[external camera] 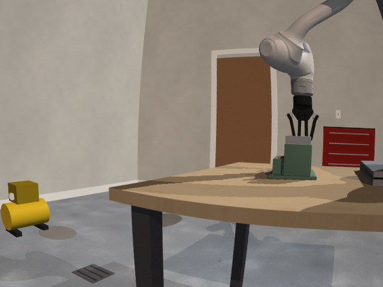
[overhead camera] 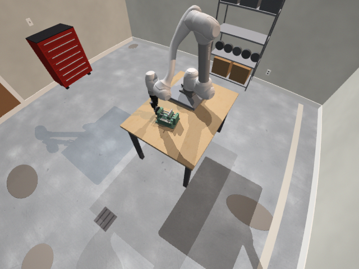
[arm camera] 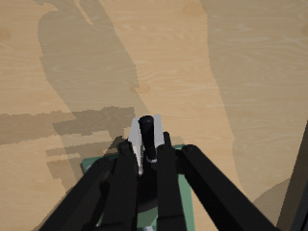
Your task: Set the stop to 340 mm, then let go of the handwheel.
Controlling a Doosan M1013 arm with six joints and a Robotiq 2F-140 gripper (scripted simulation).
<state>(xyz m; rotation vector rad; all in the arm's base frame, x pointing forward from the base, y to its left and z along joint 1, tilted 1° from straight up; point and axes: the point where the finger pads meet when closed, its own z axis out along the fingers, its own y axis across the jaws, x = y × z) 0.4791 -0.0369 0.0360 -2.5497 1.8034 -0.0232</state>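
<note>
Right now the black handwheel handle is 2 cm below my hand and 1 cm to the left of it. Also, from my hand: grey stop block 17 cm to the left, 3 cm behind, 2 cm above.
</note>
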